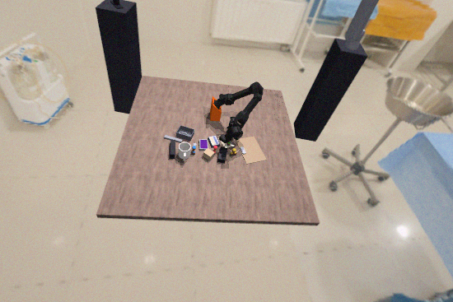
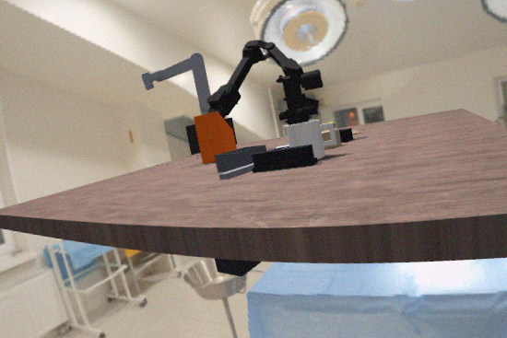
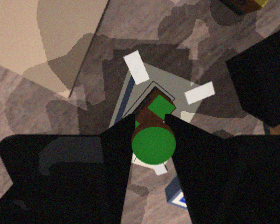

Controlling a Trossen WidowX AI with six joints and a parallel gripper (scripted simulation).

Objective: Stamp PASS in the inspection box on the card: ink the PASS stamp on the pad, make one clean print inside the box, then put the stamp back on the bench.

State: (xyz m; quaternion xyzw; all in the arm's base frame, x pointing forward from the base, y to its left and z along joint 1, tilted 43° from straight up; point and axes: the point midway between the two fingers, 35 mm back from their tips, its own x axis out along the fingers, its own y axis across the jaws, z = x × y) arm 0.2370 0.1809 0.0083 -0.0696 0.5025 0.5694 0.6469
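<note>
Right now the purple ink pad is 6 cm ahead of my gripper tip, 17 cm to the right of it and 2 cm below it. From my gripper tip the other things lie so: tan box 15 cm ahead, 13 cm to the right; then red stamp 10 cm ahead, 9 cm to the right; then green PASS stamp right at my gripper tip.
</note>
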